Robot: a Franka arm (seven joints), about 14 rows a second.
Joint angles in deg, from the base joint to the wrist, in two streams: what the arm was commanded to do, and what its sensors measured. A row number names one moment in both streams.
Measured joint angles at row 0:
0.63 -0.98 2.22 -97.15 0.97 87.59 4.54
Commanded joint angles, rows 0 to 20:
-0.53 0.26 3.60 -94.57 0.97 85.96 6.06
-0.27 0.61 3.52 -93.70 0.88 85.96 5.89
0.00 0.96 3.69 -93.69 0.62 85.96 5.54
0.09 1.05 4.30 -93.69 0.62 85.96 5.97
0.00 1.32 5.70 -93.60 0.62 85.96 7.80
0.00 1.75 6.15 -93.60 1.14 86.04 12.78
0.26 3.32 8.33 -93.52 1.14 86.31 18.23
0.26 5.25 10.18 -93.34 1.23 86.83 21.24
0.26 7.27 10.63 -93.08 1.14 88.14 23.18
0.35 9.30 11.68 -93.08 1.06 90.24 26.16
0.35 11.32 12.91 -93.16 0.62 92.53 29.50
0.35 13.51 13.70 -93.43 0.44 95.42 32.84
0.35 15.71 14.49 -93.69 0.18 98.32 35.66
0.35 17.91 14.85 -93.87 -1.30 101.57 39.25
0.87 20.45 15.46 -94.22 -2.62 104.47 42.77
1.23 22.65 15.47 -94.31 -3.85 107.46 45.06
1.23 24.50 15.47 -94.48 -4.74 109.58 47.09
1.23 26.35 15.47 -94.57 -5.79 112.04 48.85
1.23 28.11 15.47 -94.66 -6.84 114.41 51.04
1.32 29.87 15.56 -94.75 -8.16 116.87 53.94
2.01 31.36 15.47 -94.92 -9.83 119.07 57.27
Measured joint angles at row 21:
1.11 28.75 15.23 -95.79 -6.43 116.20 50.91
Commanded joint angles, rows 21 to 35:
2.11 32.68 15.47 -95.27 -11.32 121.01 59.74
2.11 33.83 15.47 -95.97 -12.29 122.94 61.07
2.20 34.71 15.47 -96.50 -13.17 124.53 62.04
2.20 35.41 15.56 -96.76 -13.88 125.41 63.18
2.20 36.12 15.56 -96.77 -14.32 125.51 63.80
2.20 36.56 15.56 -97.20 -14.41 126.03 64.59
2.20 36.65 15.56 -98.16 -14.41 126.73 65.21
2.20 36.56 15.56 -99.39 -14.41 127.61 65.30
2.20 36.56 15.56 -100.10 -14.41 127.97 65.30
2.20 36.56 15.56 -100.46 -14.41 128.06 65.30
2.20 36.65 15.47 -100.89 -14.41 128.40 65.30
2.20 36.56 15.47 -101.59 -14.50 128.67 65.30
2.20 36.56 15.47 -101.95 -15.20 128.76 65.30
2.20 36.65 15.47 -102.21 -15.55 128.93 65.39
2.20 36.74 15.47 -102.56 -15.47 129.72 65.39
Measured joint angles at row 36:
2.06 37.18 15.37 -101.20 -13.53 128.02 63.09
